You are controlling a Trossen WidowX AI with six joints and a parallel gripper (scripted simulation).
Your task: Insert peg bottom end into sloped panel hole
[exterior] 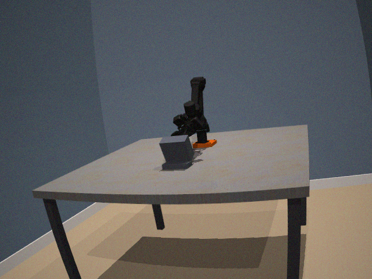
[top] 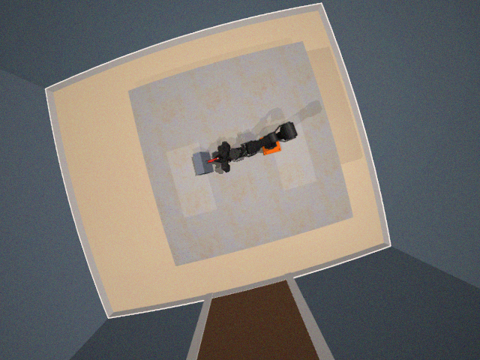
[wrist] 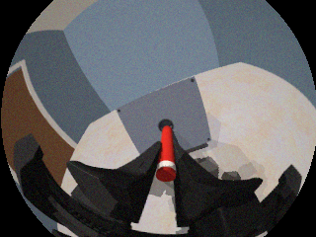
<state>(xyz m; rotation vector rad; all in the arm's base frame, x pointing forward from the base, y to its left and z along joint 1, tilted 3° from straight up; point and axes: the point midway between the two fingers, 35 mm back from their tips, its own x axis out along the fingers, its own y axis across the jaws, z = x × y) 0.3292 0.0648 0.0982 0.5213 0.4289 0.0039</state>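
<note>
Right now the red peg is 20 mm behind my gripper tip and 10 mm above it. From my gripper tip the other things lie so: panel foot (100 mm below, 100 mm ahead, 10 mm to the left); grey sloped panel (70 mm ahead, 30 mm below, 10 mm to the left).
</note>
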